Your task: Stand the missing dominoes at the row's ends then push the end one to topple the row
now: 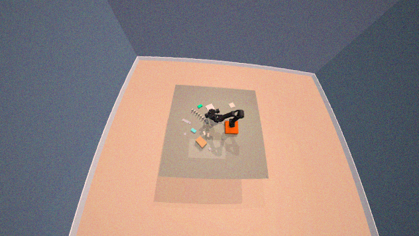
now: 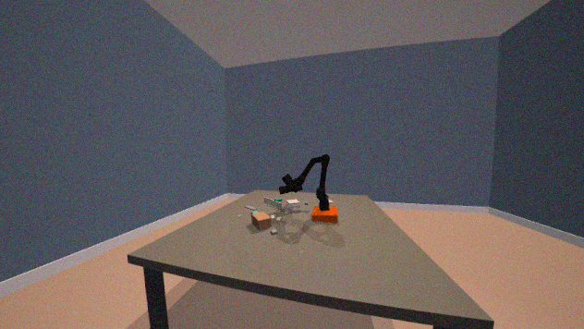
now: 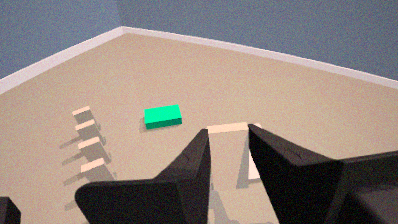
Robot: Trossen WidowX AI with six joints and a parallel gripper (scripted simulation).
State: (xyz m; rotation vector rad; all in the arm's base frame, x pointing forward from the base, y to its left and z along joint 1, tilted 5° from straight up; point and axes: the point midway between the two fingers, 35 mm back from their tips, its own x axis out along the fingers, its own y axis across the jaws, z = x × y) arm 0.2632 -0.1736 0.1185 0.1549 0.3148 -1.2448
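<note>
Now: the white flat block 14 cm below my gripper tip, 9 cm to the right of it and 2 cm behind it. From my gripper tip the other things lie so: green block: 13 cm below, 12 cm to the right, 12 cm ahead; then teal block: 24 cm to the left, 22 cm ahead, 13 cm below; then pale flat bar: 31 cm ahead, 14 cm below, 10 cm to the left.
</note>
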